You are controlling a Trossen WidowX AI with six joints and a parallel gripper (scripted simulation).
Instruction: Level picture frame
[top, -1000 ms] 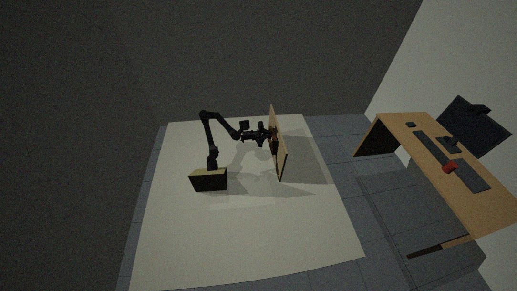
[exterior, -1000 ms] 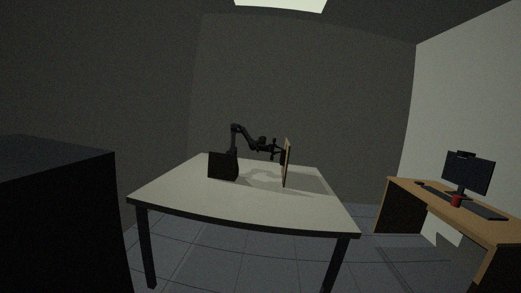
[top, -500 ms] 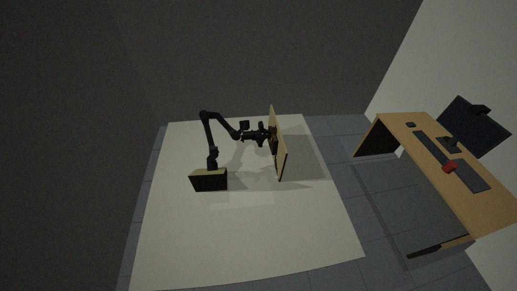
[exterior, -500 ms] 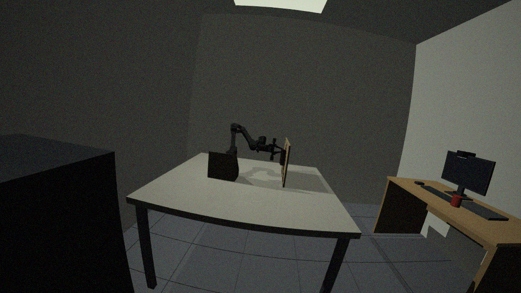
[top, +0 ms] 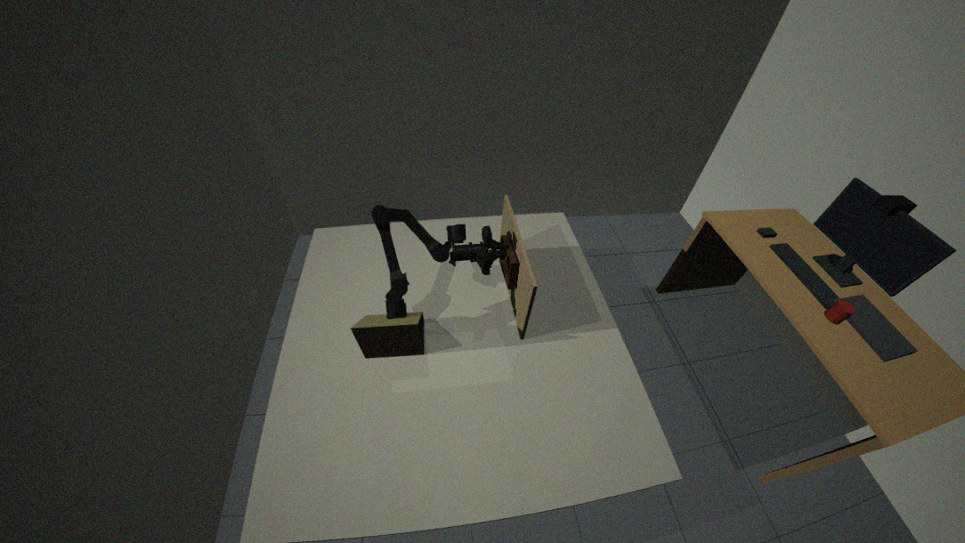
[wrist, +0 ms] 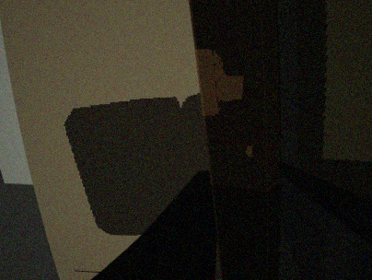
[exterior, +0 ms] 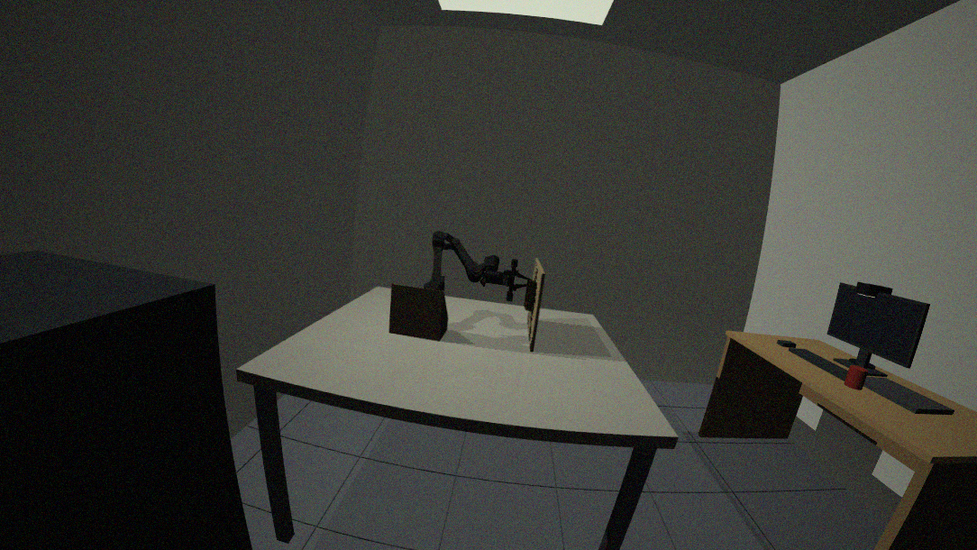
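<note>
Now: the picture frame 5 cm below my gripper tip and 1 cm to the right of it. Round my gripper tip: tan wall panel: 7 cm below, 2 cm ahead, 1 cm to the right.
</note>
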